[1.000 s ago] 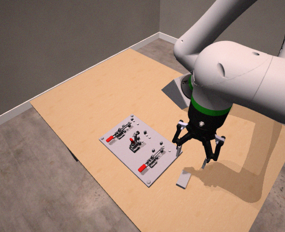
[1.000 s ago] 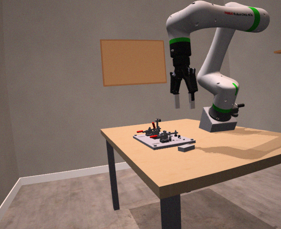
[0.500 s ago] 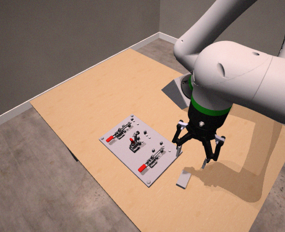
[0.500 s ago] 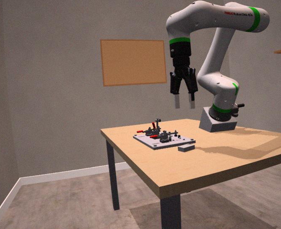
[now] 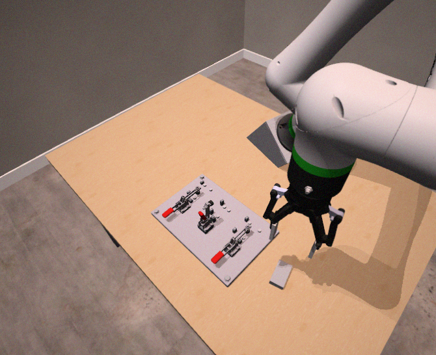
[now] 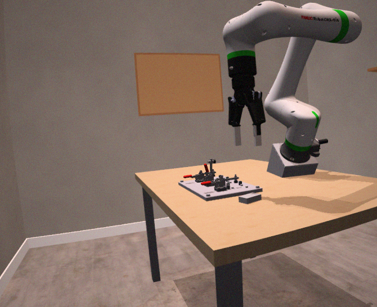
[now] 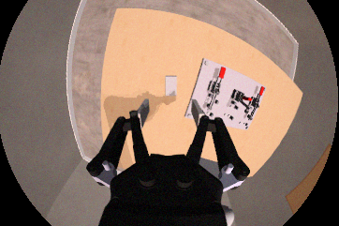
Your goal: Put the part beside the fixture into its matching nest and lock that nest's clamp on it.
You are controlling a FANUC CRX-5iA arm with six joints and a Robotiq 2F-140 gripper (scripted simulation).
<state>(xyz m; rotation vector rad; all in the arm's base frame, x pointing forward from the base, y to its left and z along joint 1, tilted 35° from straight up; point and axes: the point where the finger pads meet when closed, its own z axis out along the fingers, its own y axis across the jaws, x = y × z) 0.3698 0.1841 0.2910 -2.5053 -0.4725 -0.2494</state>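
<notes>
My hand is 20 cm above the grey part. From my hand the other things lie so: grey fixture plate: 26 cm to the right, 21 cm below, 5 cm ahead; clamp: 17 cm below, 14 cm to the right, 6 cm ahead.
</notes>
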